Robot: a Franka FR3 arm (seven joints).
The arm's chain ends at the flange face. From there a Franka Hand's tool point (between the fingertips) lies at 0.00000 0.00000 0.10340 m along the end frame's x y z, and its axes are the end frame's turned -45 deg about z.
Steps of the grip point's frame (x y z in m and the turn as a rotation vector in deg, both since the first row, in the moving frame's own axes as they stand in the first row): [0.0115 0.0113 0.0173 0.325 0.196 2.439]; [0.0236 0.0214 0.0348 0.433 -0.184 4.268]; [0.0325 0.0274 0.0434 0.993 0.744 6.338]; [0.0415 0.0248 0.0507 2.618 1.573 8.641]
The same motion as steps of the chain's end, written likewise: [0.0163 0.0005 0.0173 0.368 -0.091 2.439]; [0.0326 -0.0012 0.0348 0.176 -0.436 4.268]; [0.0426 -0.0014 0.0434 1.228 -0.176 6.338]; [0.0478 -0.0064 0.0508 2.963 -0.739 8.641]
